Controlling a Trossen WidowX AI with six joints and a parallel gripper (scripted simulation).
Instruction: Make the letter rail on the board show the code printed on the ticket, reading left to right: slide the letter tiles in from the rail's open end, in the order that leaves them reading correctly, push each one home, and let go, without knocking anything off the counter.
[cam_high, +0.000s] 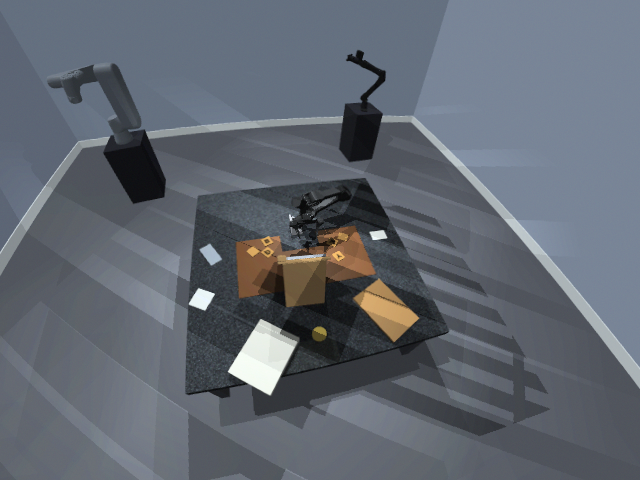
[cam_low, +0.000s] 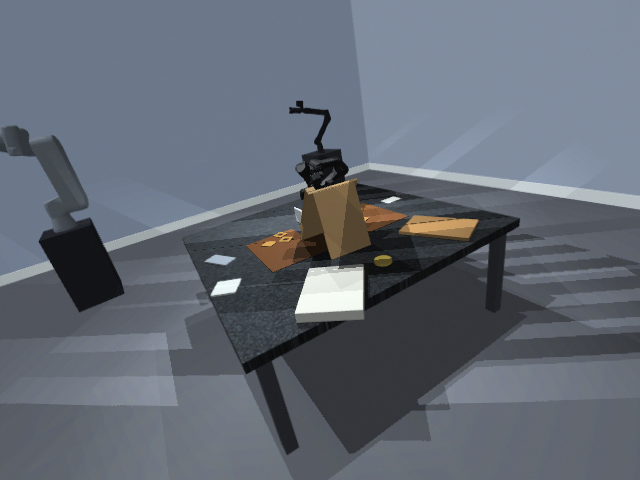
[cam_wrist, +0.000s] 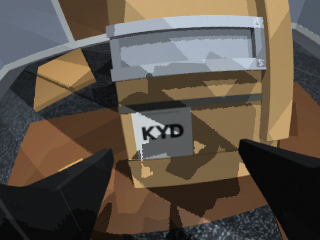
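Now: the white ticket 80 mm below my gripper tip and 70 mm ahead of it. Round my gripper tip: white box 490 mm ahead, 370 mm to the right, 140 mm below; then brown mat 150 mm below, 30 mm to the right, 20 mm behind; then flat tan slab 460 mm ahead, 280 mm to the left, 150 mm below.
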